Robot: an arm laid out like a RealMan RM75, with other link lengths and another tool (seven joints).
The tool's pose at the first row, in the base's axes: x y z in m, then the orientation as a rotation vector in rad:
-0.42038 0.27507 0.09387 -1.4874 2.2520 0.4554
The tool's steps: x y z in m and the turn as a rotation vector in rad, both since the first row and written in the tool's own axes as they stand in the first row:
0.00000 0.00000 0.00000 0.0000 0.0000 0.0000
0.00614 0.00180 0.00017 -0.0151 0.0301 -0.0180
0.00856 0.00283 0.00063 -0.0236 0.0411 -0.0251
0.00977 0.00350 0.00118 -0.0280 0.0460 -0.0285
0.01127 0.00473 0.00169 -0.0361 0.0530 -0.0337
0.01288 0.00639 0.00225 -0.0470 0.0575 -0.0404
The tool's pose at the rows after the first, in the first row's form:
-0.42038 0.27507 0.09387 -1.4874 2.2520 0.4554
-0.42418 0.27097 0.09076 -1.5306 2.2611 0.4484
-0.42592 0.26966 0.08920 -1.5485 2.2641 0.4492
-0.42688 0.26922 0.08816 -1.5570 2.2653 0.4503
-0.42847 0.26874 0.08703 -1.5705 2.2667 0.4538
-0.43048 0.26836 0.08583 -1.5856 2.2651 0.4619

